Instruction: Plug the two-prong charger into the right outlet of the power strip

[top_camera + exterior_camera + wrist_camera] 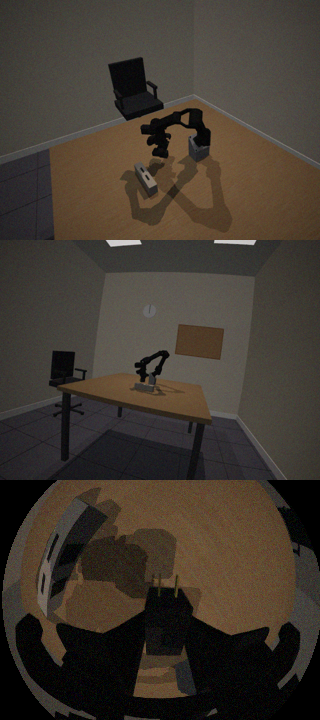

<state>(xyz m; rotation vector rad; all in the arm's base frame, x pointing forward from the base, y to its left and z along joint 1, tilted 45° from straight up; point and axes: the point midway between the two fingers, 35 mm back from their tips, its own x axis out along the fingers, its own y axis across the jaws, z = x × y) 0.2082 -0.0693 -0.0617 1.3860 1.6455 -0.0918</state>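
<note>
The two-prong charger lies 10 mm to the right of my gripper tip, 10 mm ahead of it and 10 mm above it.
</note>
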